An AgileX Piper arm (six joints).
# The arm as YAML. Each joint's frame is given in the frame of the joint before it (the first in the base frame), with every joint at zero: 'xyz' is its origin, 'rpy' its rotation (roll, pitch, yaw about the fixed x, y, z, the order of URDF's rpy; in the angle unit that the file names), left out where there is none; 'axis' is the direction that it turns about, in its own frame. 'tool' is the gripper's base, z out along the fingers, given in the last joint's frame.
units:
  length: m
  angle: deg
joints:
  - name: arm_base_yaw
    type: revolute
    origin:
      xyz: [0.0, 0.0, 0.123]
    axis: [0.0, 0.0, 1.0]
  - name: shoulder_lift
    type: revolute
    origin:
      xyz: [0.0, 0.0, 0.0]
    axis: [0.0, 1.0, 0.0]
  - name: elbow
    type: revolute
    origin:
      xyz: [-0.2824, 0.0, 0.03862]
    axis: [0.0, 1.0, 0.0]
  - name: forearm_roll
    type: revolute
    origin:
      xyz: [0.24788, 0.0, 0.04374]
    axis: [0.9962, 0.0, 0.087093]
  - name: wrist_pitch
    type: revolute
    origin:
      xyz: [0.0, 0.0, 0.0]
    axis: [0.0, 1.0, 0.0]
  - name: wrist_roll
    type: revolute
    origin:
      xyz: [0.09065, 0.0, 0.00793]
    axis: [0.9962, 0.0, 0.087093]
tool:
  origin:
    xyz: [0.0, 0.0, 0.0]
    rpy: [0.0, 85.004, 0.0]
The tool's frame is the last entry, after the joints.
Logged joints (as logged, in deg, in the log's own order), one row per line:
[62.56, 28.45, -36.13, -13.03, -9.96, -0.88]
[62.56, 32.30, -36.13, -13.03, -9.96, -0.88]
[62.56, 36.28, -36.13, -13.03, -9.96, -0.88]
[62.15, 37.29, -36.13, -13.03, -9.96, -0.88]
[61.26, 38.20, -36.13, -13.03, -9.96, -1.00]
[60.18, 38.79, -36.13, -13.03, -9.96, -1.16]
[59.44, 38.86, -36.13, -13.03, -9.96, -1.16]
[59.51, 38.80, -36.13, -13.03, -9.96, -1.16]
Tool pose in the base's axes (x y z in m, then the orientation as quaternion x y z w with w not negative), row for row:
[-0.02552, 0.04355, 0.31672, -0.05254, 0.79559, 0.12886, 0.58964]
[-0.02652, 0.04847, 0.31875, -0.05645, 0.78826, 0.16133, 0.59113]
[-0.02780, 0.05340, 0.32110, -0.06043, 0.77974, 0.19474, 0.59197]
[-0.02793, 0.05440, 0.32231, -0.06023, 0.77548, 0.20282, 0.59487]
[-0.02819, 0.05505, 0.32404, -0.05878, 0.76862, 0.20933, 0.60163]
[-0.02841, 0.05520, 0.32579, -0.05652, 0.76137, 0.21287, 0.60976]
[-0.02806, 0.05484, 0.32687, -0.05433, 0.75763, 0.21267, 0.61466]
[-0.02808, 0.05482, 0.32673, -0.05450, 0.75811, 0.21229, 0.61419]
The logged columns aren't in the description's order. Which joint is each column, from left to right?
Columns, left to right: wrist_pitch, forearm_roll, elbow, wrist_roll, arm_base_yaw, shoulder_lift.
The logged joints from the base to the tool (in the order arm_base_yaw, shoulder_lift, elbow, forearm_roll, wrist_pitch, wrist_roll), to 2 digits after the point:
[-9.96, -0.88, -36.13, 28.45, 62.56, -13.03]
[-9.96, -0.88, -36.13, 32.30, 62.56, -13.03]
[-9.96, -0.88, -36.13, 36.28, 62.56, -13.03]
[-9.96, -0.88, -36.13, 37.29, 62.15, -13.03]
[-9.96, -1.00, -36.13, 38.20, 61.26, -13.03]
[-9.96, -1.16, -36.13, 38.79, 60.18, -13.03]
[-9.96, -1.16, -36.13, 38.86, 59.44, -13.03]
[-9.96, -1.16, -36.13, 38.80, 59.51, -13.03]

